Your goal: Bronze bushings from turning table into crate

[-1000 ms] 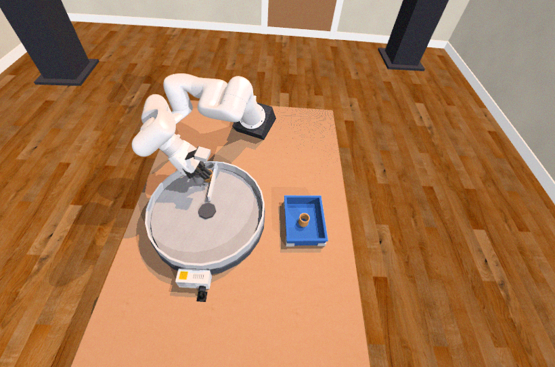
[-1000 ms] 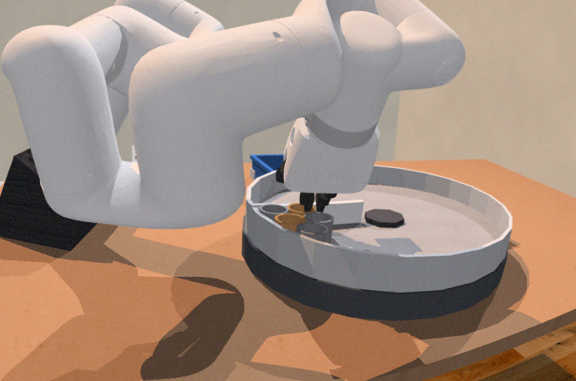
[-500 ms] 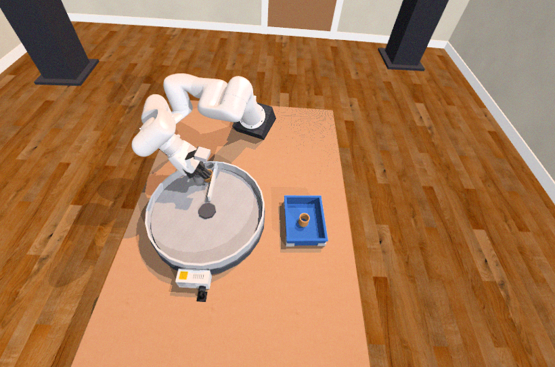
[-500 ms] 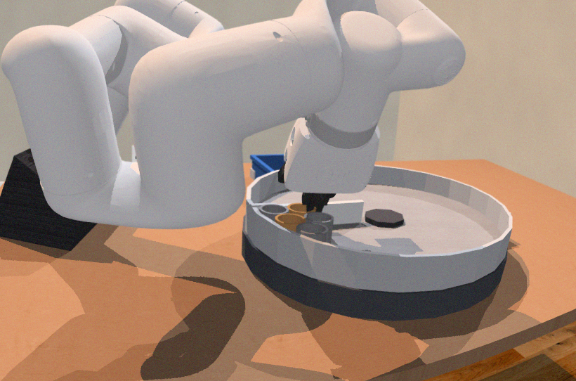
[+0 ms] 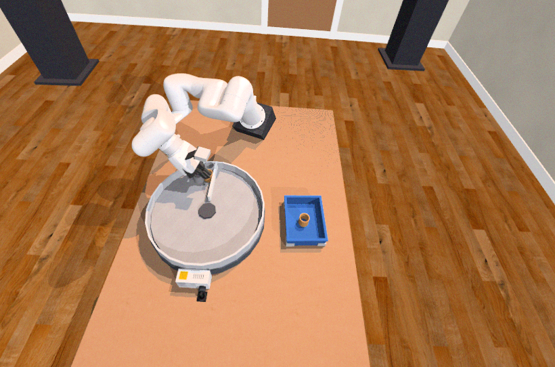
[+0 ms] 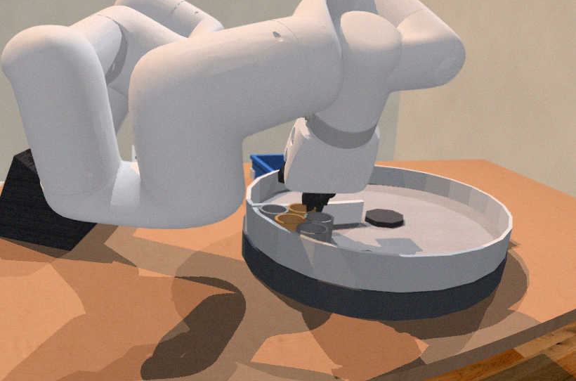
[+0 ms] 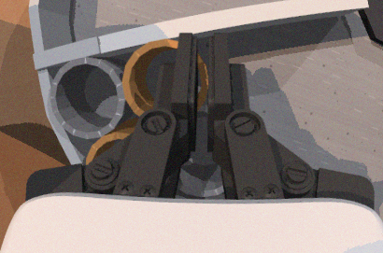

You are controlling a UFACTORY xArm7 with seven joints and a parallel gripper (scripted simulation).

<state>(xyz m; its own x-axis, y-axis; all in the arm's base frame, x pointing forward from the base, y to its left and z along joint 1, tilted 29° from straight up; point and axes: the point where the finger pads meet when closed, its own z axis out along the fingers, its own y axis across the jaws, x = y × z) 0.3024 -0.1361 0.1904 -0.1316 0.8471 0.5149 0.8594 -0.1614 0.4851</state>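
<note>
Now: hand 15 cm short of the blue crate, 39 cm to the right of it and 8 cm above it. Also, from my hand: grey turning table 13 cm ahead, 2 cm to the left, 5 cm below.
</note>
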